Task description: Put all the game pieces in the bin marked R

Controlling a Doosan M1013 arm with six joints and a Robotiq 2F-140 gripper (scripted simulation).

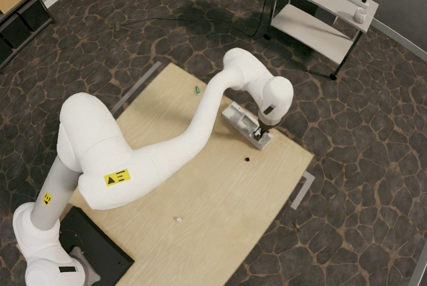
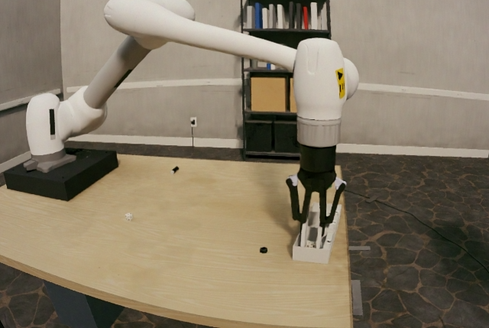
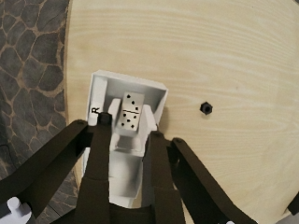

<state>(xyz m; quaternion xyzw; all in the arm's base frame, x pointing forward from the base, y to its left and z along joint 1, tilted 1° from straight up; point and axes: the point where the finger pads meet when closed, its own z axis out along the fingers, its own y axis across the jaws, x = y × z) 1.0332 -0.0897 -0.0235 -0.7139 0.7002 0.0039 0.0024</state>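
Right now the white domino is 4 cm below my hand. The rest, counted from my hand: small black ring (11 cm behind, 5 cm below, 3 cm to the right); then green battery (39 cm to the left, 4 cm below, 3 cm behind); then bin (8 cm to the left, 3 cm below, 1 cm ahead).
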